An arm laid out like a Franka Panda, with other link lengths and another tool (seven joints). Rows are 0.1 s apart.
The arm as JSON. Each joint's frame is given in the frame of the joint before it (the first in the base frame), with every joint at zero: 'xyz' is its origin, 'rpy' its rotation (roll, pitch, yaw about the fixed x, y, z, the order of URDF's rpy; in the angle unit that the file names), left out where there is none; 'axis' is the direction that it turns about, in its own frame. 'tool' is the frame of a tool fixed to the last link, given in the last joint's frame.
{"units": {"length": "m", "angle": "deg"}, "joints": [
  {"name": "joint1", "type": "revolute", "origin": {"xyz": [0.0, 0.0, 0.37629]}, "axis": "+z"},
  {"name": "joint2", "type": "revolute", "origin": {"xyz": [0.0, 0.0, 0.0]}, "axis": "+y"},
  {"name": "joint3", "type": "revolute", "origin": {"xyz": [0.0, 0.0, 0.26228]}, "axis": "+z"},
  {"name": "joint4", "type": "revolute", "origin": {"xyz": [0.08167, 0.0, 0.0]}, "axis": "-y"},
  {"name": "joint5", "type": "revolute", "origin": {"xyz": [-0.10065, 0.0, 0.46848]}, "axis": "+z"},
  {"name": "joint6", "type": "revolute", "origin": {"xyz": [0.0, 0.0, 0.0]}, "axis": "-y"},
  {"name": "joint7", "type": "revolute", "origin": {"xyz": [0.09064, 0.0, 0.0]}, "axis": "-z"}
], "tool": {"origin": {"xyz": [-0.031, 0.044, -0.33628], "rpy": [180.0, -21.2, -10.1]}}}
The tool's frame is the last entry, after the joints.
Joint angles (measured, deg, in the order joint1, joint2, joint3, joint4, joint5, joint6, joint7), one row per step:
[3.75, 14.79, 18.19, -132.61, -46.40, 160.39, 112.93]
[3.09, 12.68, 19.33, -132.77, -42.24, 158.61, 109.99]
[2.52, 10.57, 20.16, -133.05, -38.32, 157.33, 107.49]
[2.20, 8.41, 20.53, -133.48, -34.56, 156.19, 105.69]
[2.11, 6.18, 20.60, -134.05, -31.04, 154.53, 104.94]
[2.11, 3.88, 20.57, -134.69, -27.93, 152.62, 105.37]
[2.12, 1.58, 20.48, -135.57, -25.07, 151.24, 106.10]
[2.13, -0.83, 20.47, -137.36, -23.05, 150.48, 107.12]
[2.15, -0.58, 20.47, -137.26, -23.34, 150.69, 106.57]
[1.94, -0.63, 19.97, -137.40, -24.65, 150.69, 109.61]
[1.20, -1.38, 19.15, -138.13, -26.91, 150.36, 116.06]
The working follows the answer.
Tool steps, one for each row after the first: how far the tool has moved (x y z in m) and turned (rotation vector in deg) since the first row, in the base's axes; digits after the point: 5 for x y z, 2 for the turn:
[0.00577, -0.00138, 0.01762, -0.09, 0.14, -0.83]
[0.01118, -0.00315, 0.03508, 0.24, 0.18, -1.82]
[0.01613, -0.00732, 0.05161, 0.79, 0.21, -3.40]
[0.01884, -0.01529, 0.06565, 1.22, 0.56, -5.92]
[0.02034, -0.02467, 0.07897, 1.75, 0.95, -9.24]
[0.02066, -0.03286, 0.09141, 2.62, 1.17, -12.50]
[0.01476, -0.04138, 0.09735, 3.15, 1.42, -15.14]
[0.01464, -0.03991, 0.09616, 2.94, 1.39, -14.33]
[0.01953, -0.05067, 0.09622, 3.16, 0.83, -16.94]
[0.02758, -0.07699, 0.09813, 3.64, -0.36, -22.96]

Tool pose at each row, in the base's axes (x y z in m, rotation vector in deg; rounded; the steps above come from the unrounded poses):
[0.62272, 0.30373, -0.02334, 143.27, -88.69, 57.64]
[0.62849, 0.30235, -0.00571, 142.38, -89.47, 57.38]
[0.63389, 0.30059, 0.01175, 141.57, -90.82, 57.03]
[0.63885, 0.29641, 0.02828, 140.27, -93.00, 56.47]
[0.64155, 0.28845, 0.04231, 137.90, -95.93, 55.39]
[0.64305, 0.27906, 0.05564, 134.66, -99.68, 54.06]
[0.64338, 0.27087, 0.06808, 131.58, -103.60, 52.75]
[0.63748, 0.26236, 0.07402, 128.93, -106.52, 51.65]
[0.63736, 0.26382, 0.07282, 129.73, -105.58, 51.96]
[0.64225, 0.25306, 0.07288, 126.80, -108.38, 52.14]
[0.65030, 0.22674, 0.07480, 119.83, -114.55, 52.30]

